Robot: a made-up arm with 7 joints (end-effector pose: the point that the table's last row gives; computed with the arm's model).
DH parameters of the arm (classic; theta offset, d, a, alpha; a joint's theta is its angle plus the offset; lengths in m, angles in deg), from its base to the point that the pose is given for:
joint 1: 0 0.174 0 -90
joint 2: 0 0 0 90
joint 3: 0 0.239 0.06 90
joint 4: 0 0 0.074 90
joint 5: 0 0.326 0 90
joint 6: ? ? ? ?
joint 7: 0 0.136 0 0
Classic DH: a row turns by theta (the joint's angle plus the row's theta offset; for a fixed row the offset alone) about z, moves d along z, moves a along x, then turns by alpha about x.
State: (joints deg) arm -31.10 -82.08 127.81 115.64 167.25 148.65 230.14
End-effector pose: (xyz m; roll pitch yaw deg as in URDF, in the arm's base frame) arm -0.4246 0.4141 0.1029 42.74 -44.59 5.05
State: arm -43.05 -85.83 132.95 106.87 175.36 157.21 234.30
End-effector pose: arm -0.2827 0.4794 0.0494 30.84 -39.74 -0.22
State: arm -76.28 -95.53 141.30 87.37 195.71 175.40 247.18
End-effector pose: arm 0.0924 0.4299 -0.0541 16.40 -36.37 -30.86
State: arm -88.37 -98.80 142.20 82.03 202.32 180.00 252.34
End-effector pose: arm 0.1885 0.3549 -0.0726 14.19 -39.13 -43.13
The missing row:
joint 6: 0 0 0.106 -90
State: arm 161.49 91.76 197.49 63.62 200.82 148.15 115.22
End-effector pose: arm -0.2965 0.1678 0.5615 -123.94 29.63 76.09
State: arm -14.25 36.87 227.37 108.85 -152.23 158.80 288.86
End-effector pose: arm 0.1142 -0.1467 0.7010 110.74 -23.44 129.74
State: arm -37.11 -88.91 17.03 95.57 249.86 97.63 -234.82
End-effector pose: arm -0.3142 0.2387 0.6613 -80.23 44.63 130.70
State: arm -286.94 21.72 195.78 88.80 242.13 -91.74 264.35
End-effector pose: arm 0.1431 -0.1753 0.4895 -143.59 48.18 -146.36
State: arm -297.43 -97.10 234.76 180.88 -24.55 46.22 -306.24
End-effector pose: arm -0.3400 -0.6438 0.0742 -134.69 5.72 176.70
